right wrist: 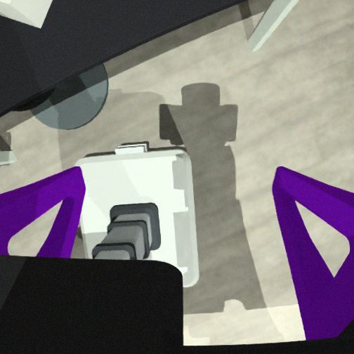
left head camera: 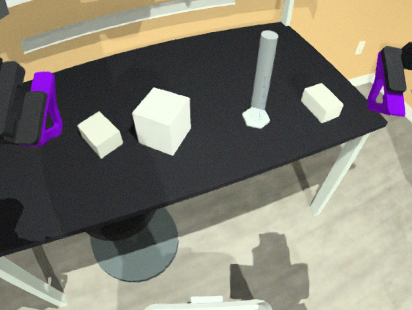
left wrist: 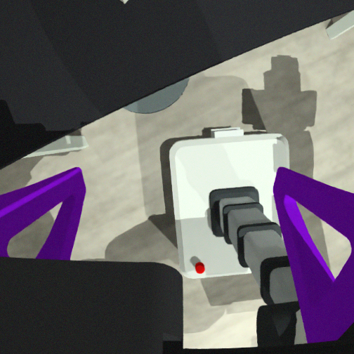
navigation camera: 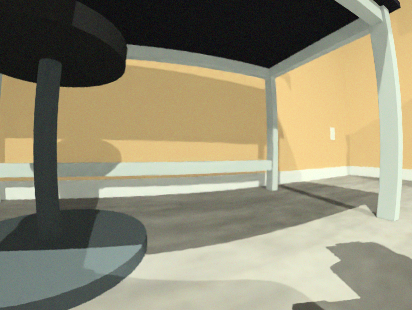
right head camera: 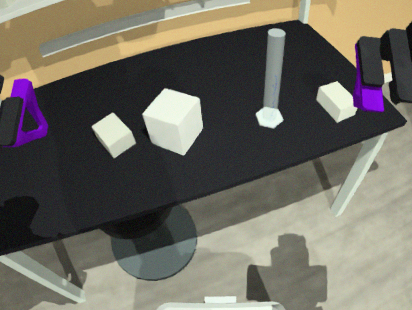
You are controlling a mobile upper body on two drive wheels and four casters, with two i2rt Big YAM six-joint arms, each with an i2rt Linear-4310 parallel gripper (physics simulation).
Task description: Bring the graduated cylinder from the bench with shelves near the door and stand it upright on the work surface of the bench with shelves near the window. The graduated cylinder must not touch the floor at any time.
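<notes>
The graduated cylinder, clear grey with a white hexagonal foot, stands upright on the black bench top, right of the middle. My left gripper is open and empty, at the left of the head views, well away from the cylinder. My right gripper is open and empty, to the right of the cylinder in both head views. Neither gripper touches the cylinder. The other bench cannot be told in these views.
A large white cube and a smaller cream block lie left of the cylinder; another block lies right. A round stool stands under the bench's front. A bench leg stands at the right.
</notes>
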